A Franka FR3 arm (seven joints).
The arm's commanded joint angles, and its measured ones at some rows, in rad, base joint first. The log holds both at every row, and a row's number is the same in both.
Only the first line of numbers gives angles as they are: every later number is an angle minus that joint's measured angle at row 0.
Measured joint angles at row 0:
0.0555 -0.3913 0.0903 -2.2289 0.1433 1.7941 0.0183
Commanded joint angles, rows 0 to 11:
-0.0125 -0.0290 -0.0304 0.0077 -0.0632 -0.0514 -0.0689
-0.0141 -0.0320 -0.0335 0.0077 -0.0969 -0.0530 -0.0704
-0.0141 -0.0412 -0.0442 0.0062 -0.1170 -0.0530 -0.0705
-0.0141 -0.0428 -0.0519 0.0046 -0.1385 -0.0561 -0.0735
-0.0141 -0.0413 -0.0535 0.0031 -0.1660 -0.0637 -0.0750
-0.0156 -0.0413 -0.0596 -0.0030 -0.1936 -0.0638 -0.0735
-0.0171 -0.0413 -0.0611 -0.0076 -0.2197 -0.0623 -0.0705
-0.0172 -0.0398 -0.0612 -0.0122 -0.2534 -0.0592 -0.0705
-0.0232 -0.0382 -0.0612 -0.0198 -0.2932 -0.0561 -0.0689
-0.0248 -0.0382 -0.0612 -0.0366 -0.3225 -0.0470 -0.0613
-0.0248 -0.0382 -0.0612 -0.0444 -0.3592 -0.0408 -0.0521
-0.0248 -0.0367 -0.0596 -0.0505 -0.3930 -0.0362 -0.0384
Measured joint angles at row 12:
-0.0142 -0.0255 -0.0659 -0.0169 -0.3049 -0.0458 -0.0566
